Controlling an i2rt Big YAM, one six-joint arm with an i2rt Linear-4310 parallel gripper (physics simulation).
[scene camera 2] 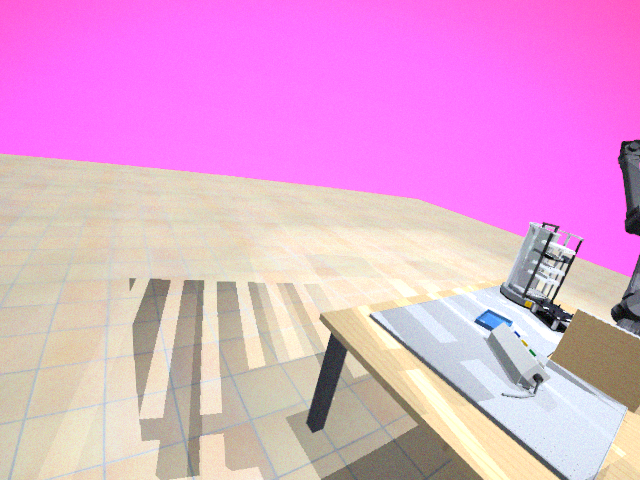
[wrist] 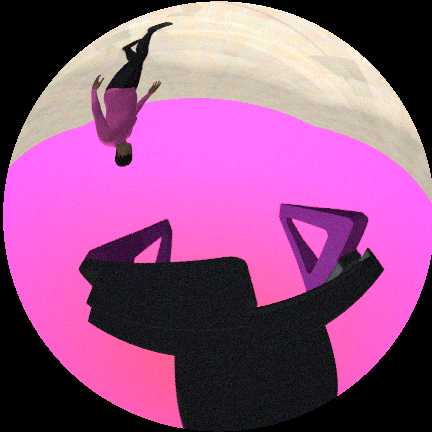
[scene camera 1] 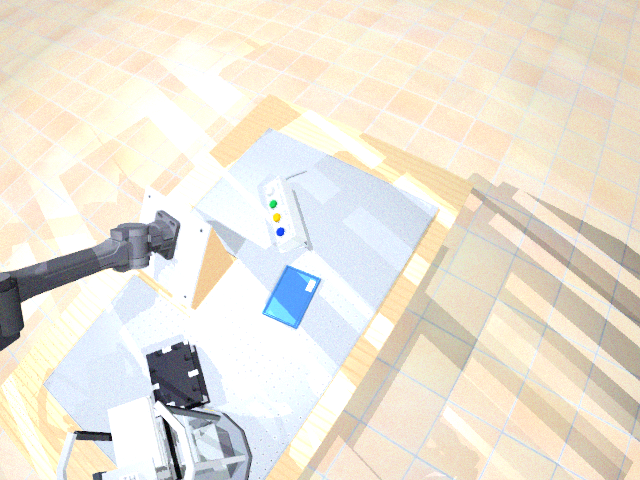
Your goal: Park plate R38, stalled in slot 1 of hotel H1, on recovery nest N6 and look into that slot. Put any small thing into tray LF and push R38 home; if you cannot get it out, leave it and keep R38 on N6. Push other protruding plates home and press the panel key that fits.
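Frame: origin at the arm's base, x back, y up, z left, level; metres.
Seen in the pictures: gripper, between the fingertips: (wrist: 225, 217); arm's base, origin of its link: (scene camera 2: 619, 344) (scene camera 1: 166, 234).
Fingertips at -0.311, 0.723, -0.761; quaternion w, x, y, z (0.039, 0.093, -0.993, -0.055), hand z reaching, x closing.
Offsets run from my fingertips to a thing's top centre, as dx, dy, dz. "spot": to the spot under its first point.
The hotel (scene camera 1: 131, 434) (scene camera 2: 523, 258) is a pale tower with black posts and several levels; I cannot tell which plate is R38 or whether slot 1 holds anything. A black nest plate {+0.060, -0.783, +0.482} (scene camera 1: 175, 374) with white marks lies beside its foot; its label is unreadable. A blue tray {-0.047, -0.842, +0.841} (scene camera 1: 289, 302) (scene camera 2: 493, 320) with a small white label lies flat on the grey mat, and I see nothing in it. The panel {+0.119, -0.775, +1.033} (scene camera 1: 297, 219) (scene camera 2: 509, 356) has white, green, yellow and blue keys. My gripper (wrist: 225, 217) is open and empty, with purple fingers, facing sky and distant floor. It does not show in the scene views.
The arm's base mount (scene camera 1: 166, 235) is fixed to an upright white board (scene camera 1: 199, 268), whose brown side (scene camera 2: 599, 351) shows in scene camera 2. A cable {spot: +0.211, -0.852, +1.178} (scene camera 2: 522, 396) runs from the panel. A person (wrist: 120, 112) in a pink top appears upside down in the wrist view.
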